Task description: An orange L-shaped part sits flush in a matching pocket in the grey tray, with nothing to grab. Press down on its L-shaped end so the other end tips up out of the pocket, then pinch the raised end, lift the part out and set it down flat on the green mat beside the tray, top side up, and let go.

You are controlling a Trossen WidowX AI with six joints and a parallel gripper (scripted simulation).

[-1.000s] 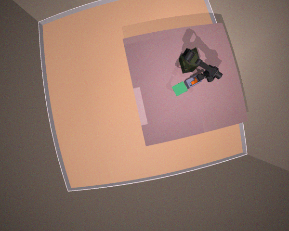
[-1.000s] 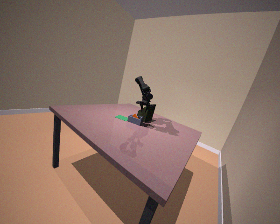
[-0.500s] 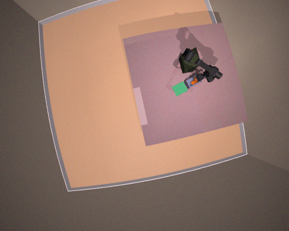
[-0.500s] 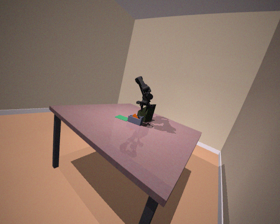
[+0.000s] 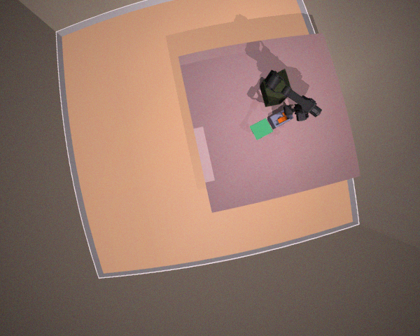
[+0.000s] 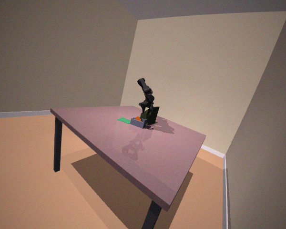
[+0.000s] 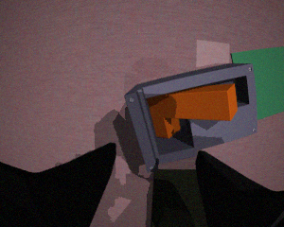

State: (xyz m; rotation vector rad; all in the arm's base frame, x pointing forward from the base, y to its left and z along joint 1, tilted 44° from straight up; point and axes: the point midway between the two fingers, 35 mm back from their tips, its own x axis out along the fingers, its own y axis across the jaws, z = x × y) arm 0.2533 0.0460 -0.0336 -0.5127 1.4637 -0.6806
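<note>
Now: gripper tip 10 cm above the orange L-shaped part and 3 cm to the left of it. From my gripper tip the other things lie so: green mat (20 cm to the right, 16 cm below, 4 cm ahead).
</note>
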